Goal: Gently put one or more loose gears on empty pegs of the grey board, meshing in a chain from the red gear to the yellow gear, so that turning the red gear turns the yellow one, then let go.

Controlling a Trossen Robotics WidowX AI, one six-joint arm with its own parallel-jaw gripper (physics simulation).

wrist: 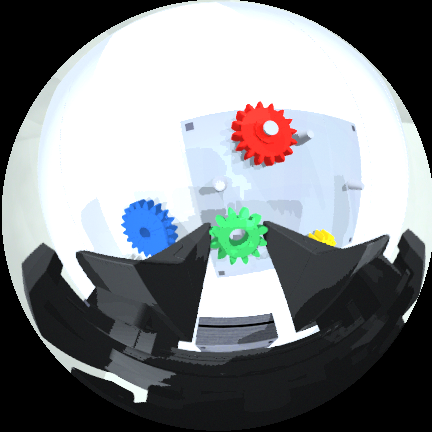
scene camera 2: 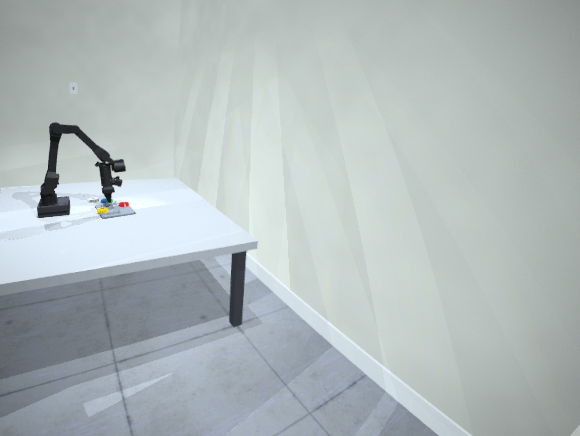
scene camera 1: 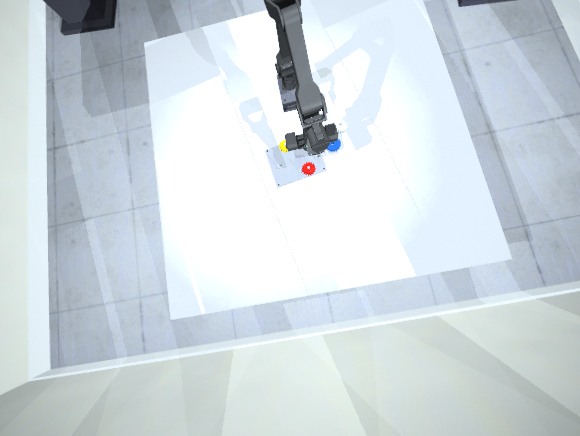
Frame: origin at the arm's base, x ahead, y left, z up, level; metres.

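Seen in the pictures: gripper, between the fingertips: (wrist: 236, 227) (scene camera 2: 109, 201); arm's base, origin of its link: (scene camera 2: 49, 203) (scene camera 1: 289, 82).
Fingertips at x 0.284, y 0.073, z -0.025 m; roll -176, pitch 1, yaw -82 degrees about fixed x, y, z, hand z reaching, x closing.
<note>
Pixels of each thing's top centre, then the offset from my fingertips to it. Level surfaces: height alone.
- green gear, centre of its top: (wrist: 239, 243) dy -0.001, dx -0.004, dz +0.017 m
- grey board, centre of its top: (wrist: 319, 205) (scene camera 1: 294, 156) (scene camera 2: 113, 205) dy -0.069, dx +0.025, dz +0.000 m
- yellow gear, centre of its top: (wrist: 320, 256) (scene camera 1: 285, 144) (scene camera 2: 102, 208) dy -0.104, dx -0.031, dz -0.005 m
- loose blue gear, centre of its top: (wrist: 144, 232) (scene camera 1: 332, 143) dy +0.088, dx -0.024, dz -0.014 m
- white gear, centre of its top: (scene camera 1: 340, 124) (scene camera 2: 93, 198) dy +0.125, dx -0.103, dz -0.014 m
- white table, height of its surface: dz -0.031 m
My gripper (wrist: 236, 227) (scene camera 2: 109, 201) is shut on the green gear (wrist: 239, 237), held between the fingertips over the near edge of the grey board (wrist: 260, 190) (scene camera 1: 287, 175) (scene camera 2: 120, 215). The red gear (wrist: 264, 134) (scene camera 1: 308, 168) (scene camera 2: 124, 204) sits on a peg at the board's far side. The yellow gear (wrist: 321, 237) (scene camera 1: 283, 146) (scene camera 2: 102, 211) is partly hidden by the right finger in the wrist view. Bare pegs show at the left (wrist: 219, 185), beside the red gear (wrist: 309, 135) and at the right (wrist: 354, 185). Whether a peg stands under the green gear is unclear.
A loose blue gear (wrist: 147, 227) (scene camera 1: 334, 145) lies beside the board, close to the left finger in the wrist view. A white gear (scene camera 1: 342, 126) (scene camera 2: 93, 199) lies farther back on the white table (scene camera 1: 225, 225) (scene camera 2: 190, 225), near the blue gear.
</note>
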